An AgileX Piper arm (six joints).
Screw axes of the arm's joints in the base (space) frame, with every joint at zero. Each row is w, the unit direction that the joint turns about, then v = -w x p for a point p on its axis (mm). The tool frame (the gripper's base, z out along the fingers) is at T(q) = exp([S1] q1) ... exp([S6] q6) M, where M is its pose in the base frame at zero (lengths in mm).
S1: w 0 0 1 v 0 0 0
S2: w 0 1 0 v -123 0 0
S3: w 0 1 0 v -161.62 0 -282.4
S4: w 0.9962 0 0.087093 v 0 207.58 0
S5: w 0 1 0 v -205.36 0 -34.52
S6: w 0.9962 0 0.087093 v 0 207.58 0
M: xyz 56.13 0 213.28 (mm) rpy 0 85.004 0 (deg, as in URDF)
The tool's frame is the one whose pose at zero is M.
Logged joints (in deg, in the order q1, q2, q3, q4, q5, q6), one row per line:
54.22, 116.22, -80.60, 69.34, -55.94, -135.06
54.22, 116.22, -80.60, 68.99, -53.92, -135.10
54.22, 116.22, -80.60, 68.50, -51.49, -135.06
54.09, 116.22, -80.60, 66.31, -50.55, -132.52
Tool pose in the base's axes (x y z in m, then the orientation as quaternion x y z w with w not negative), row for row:
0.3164, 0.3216, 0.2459, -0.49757, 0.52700, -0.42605, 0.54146
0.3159, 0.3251, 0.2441, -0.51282, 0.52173, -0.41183, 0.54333
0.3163, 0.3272, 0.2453, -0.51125, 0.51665, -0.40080, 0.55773
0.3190, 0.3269, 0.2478, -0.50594, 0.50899, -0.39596, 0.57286
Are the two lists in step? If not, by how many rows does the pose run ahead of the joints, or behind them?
The pose runs 1 row ahead of the joints: the pose in row i belongs to the joints in row i + 1.
